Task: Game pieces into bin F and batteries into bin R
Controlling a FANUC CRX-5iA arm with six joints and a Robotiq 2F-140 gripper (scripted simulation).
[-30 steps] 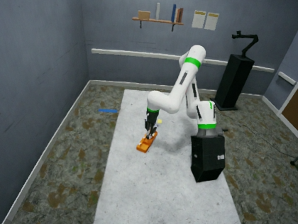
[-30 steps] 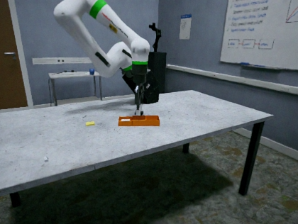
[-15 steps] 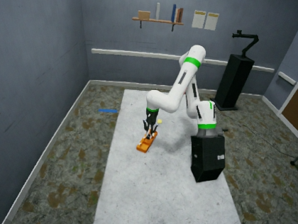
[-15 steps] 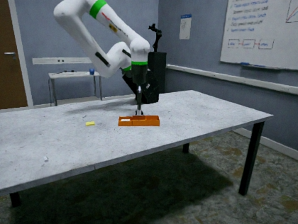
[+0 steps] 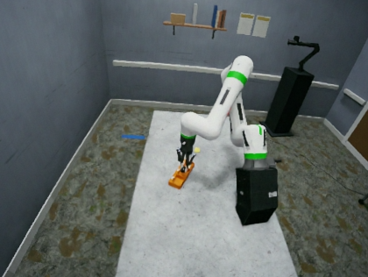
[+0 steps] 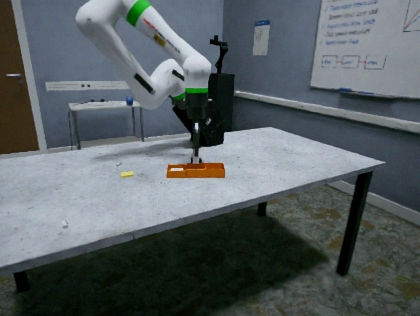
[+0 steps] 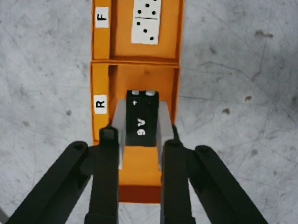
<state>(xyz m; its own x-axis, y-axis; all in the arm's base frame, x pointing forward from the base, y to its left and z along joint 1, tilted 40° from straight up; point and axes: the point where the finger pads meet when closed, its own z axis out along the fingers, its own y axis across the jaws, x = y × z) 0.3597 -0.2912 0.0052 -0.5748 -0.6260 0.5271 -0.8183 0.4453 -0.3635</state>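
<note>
My hand is 10 mm short of the orange bin block and 70 mm above it. From my hand the other things lie so: white domino (50 mm behind, 70 mm to the right, 70 mm below); yellow flat piece (160 mm behind, 250 mm to the right, 80 mm below); black battery (10 mm behind, 10 mm to the right, 30 mm below).
</note>
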